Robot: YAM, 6 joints.
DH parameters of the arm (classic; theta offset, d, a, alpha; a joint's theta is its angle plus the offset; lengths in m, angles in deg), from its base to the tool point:
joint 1: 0 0.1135 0.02 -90
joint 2: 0 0 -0.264 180
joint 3: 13.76 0 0.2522 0
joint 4: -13.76 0 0.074 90
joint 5: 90 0 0 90
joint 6: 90 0.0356 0 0
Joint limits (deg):
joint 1: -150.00..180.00
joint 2: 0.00..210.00
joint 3: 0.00..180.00
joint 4: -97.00..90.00
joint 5: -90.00..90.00
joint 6: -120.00..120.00
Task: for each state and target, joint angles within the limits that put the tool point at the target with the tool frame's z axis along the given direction. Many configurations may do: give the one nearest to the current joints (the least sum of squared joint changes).
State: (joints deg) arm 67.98 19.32 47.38 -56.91 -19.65 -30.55
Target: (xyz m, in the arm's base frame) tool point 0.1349 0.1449 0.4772 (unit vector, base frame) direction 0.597 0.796 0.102
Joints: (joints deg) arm 45.73 56.54 74.40 -11.96 -7.37 -30.55
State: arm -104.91 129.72 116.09 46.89 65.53 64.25
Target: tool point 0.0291 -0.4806 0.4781 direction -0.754 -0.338 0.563
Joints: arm -83.19 135.00 142.17 59.21 52.08 64.25
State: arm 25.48 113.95 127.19 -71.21 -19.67 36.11
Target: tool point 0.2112 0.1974 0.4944 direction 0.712 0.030 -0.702
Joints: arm 46.57 104.94 147.82 -96.81 29.75 36.11
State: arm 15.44 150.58 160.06 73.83 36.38 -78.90
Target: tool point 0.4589 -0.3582 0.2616 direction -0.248 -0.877 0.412
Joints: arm -34.96 165.05 152.53 66.53 59.40 -78.90
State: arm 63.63 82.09 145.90 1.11 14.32 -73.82
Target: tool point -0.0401 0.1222 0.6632 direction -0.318 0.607 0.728
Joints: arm 105.97 70.53 117.72 0.14 -7.98 -73.82
